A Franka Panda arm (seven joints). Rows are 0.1 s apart.
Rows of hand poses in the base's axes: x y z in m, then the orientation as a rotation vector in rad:
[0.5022, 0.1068, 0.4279, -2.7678, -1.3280, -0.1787]
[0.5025, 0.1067, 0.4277, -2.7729, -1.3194, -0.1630]
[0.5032, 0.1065, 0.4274, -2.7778, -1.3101, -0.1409]
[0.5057, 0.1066, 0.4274, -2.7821, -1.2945, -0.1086]
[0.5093, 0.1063, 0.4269, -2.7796, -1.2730, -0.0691]
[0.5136, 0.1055, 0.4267, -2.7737, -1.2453, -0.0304]
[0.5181, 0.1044, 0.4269, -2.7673, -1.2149, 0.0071]
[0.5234, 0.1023, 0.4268, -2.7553, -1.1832, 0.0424]
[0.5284, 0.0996, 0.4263, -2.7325, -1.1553, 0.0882]
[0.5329, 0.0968, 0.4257, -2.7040, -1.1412, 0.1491]
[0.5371, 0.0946, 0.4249, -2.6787, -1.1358, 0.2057]
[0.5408, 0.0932, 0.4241, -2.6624, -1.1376, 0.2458]
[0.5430, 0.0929, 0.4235, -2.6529, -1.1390, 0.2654]
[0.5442, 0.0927, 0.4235, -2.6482, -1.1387, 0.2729]
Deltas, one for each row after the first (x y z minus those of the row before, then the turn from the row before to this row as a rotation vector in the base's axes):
[0.0003, -0.0001, -0.0002, -0.0042, 0.0096, -0.0061]
[0.0007, -0.0002, -0.0003, -0.0054, 0.0136, -0.0063]
[0.0025, 0.0001, 0.0000, -0.0050, 0.0211, -0.0095]
[0.0036, -0.0003, -0.0005, 0.0007, 0.0289, -0.0107]
[0.0043, -0.0008, -0.0002, 0.0054, 0.0308, -0.0135]
[0.0045, -0.0011, 0.0002, 0.0064, 0.0308, -0.0151]
[0.0053, -0.0021, -0.0001, 0.0115, 0.0318, -0.0147]
[0.0050, -0.0027, -0.0005, 0.0158, 0.0413, -0.0094]
[0.0045, -0.0028, -0.0006, 0.0108, 0.0499, 0.0015]
[0.0042, -0.0022, -0.0008, 0.0054, 0.0445, 0.0062]
[0.0037, -0.0014, -0.0008, 0.0002, 0.0297, 0.0078]
[0.0022, -0.0003, -0.0006, 0.0010, 0.0150, 0.0045]
[0.0012, -0.0002, 0.0000, 0.0015, 0.0063, 0.0014]

